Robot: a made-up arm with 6 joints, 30 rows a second.
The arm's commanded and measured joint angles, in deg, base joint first. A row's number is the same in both.
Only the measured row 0 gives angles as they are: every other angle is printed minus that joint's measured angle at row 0.
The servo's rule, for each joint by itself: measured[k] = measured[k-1] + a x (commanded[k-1-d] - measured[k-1]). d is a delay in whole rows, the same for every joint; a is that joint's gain. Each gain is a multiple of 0.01, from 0.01 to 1. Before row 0 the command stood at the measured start. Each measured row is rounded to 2 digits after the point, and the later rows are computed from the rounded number. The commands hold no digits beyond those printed.
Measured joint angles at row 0:
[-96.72, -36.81, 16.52, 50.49, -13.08, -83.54]
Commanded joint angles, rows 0 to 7:
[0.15, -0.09, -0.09, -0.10, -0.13, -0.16]
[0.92, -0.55, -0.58, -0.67, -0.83, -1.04]
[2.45, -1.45, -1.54, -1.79, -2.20, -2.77]
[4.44, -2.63, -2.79, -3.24, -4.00, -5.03]
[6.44, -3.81, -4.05, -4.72, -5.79, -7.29]
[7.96, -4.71, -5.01, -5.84, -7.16, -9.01]
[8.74, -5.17, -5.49, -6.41, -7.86, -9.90]
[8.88, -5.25, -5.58, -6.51, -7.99, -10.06]
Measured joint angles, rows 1 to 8:
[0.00, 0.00, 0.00, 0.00, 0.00, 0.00]
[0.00, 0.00, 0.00, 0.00, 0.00, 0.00]
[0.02, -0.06, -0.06, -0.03, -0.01, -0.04]
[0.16, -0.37, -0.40, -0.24, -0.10, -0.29]
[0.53, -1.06, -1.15, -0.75, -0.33, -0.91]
[1.16, -2.06, -2.23, -1.57, -0.73, -1.94]
[2.00, -3.18, -3.43, -2.61, -1.29, -3.28]
[2.95, -4.16, -4.47, -3.68, -1.94, -4.71]
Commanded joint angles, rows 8 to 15:
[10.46, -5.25, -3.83, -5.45, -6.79, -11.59]
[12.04, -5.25, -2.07, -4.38, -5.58, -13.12]
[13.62, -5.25, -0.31, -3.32, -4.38, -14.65]
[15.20, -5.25, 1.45, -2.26, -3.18, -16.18]
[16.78, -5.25, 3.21, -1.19, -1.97, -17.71]
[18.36, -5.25, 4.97, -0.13, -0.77, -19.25]
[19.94, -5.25, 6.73, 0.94, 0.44, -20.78]
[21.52, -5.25, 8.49, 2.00, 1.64, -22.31]
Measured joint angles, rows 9 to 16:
[3.88, -4.81, -5.14, -4.58, -2.59, -6.01]
[4.68, -5.09, -5.43, -5.22, -3.18, -7.02]
[5.60, -5.19, -4.37, -5.30, -3.58, -8.16]
[6.63, -5.23, -2.85, -5.00, -3.80, -9.40]
[7.75, -5.24, -1.17, -4.45, -3.86, -10.71]
[8.94, -5.25, 0.56, -3.73, -3.79, -12.08]
[10.19, -5.25, 2.31, -2.89, -3.59, -13.49]
[11.50, -5.25, 4.07, -1.98, -3.28, -14.93]

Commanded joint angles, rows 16 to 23:
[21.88, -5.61, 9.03, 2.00, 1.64, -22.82]
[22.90, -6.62, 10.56, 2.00, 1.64, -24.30]
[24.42, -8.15, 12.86, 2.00, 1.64, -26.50]
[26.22, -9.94, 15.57, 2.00, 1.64, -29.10]
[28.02, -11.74, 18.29, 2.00, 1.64, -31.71]
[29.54, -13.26, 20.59, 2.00, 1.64, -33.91]
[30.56, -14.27, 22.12, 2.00, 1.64, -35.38]
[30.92, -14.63, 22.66, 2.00, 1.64, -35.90]
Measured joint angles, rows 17 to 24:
[12.85, -5.25, 5.83, -1.02, -2.87, -16.39]
[14.24, -5.25, 7.59, -0.02, -2.37, -17.87]
[15.46, -5.48, 8.54, 0.65, -1.93, -19.11]
[16.65, -6.21, 9.87, 1.10, -1.54, -20.41]
[17.89, -7.45, 11.84, 1.40, -1.19, -21.93]
[19.22, -9.04, 14.30, 1.60, -0.88, -23.72]
[20.63, -10.77, 16.93, 1.73, -0.60, -25.72]
[22.06, -12.36, 19.35, 1.82, -0.35, -27.77]

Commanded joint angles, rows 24 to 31:
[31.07, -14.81, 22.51, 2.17, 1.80, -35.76]
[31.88, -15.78, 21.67, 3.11, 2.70, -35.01]
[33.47, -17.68, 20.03, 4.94, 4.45, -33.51]
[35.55, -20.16, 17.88, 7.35, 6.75, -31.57]
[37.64, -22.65, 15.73, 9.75, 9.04, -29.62]
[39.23, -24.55, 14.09, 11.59, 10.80, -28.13]
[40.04, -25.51, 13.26, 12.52, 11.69, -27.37]
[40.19, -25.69, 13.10, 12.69, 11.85, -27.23]
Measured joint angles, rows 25 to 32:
[23.42, -13.58, 21.18, 1.88, -0.13, -29.67]
[24.62, -14.25, 22.16, 1.92, 0.06, -31.23]
[25.65, -14.61, 22.39, 2.00, 0.25, -32.36]
[26.65, -15.36, 21.91, 2.37, 0.52, -33.02]
[27.74, -16.84, 20.67, 3.22, 0.95, -33.14]
[28.99, -18.96, 18.83, 4.58, 1.59, -32.75]
[30.37, -21.32, 16.78, 6.29, 2.41, -31.97]
[31.79, -23.39, 15.00, 8.04, 3.33, -31.01]

